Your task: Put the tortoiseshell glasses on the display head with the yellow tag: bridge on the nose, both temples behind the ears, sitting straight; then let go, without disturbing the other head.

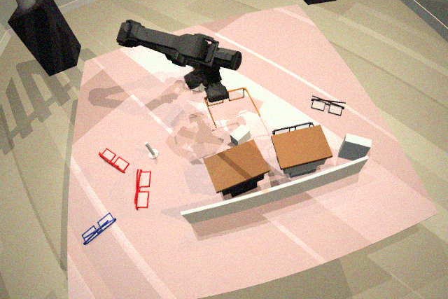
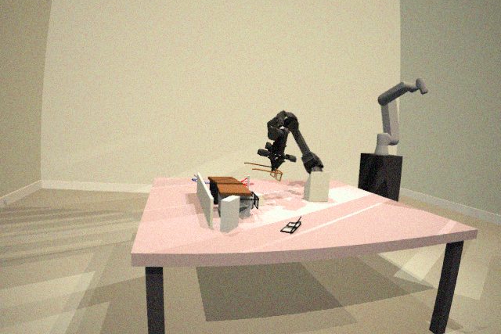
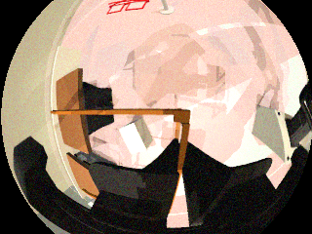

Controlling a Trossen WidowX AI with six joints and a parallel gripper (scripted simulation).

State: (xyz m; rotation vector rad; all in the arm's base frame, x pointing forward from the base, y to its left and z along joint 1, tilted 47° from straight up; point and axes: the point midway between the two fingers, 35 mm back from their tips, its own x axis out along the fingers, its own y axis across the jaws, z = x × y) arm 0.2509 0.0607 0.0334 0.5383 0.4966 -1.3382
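Now: gripper tip 90 mm short of the pale tag block, 50 mm to the right of it and 120 mm above it. From my gripper tip the other things lie so: white peg 50 mm ahead, 280 mm to the right, 120 mm below; then long white wall 350 mm ahead, 110 mm to the left, 90 mm below; then grey block 290 mm ahead, 410 mm to the left, 90 mm below.
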